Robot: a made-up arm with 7 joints.
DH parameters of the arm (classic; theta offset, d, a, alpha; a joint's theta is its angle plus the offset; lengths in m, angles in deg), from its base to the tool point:
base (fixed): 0 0.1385 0 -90
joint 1: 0 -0.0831 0.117 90
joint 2: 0 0.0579 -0.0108 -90
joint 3: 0 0.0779 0.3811 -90
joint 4: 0 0.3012 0.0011 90
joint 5: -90 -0.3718 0.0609 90
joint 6: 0 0.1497 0.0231 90
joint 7: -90 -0.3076 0.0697 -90
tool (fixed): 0 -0.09 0 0
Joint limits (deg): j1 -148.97..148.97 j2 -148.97..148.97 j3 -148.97..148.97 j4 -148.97..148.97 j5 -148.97..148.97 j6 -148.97..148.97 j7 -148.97..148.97
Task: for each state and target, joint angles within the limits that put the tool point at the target. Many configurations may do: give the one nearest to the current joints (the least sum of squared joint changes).
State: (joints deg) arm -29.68 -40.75 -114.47 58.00 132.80 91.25 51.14
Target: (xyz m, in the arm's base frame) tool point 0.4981 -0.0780 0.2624
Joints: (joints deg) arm -4.89 -55.10 -106.36 91.80 99.21 103.87 48.08
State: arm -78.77 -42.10 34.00 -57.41 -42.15 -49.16 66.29
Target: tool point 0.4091 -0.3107 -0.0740
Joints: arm -72.83 -54.56 60.74 -70.22 -62.16 -51.89 67.92
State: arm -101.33 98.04 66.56 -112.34 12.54 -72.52 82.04
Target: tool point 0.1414 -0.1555 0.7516
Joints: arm -148.97 100.31 99.62 -90.44 -15.38 -58.39 81.17
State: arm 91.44 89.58 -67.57 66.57 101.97 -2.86 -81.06
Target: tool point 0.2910 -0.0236 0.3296
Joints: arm 61.12 102.27 -86.17 80.77 85.25 8.55 -79.72
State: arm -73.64 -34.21 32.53 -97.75 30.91 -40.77 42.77
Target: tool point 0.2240 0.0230 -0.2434
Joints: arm -24.10 -24.62 72.62 -96.66 26.52 -0.84 30.53
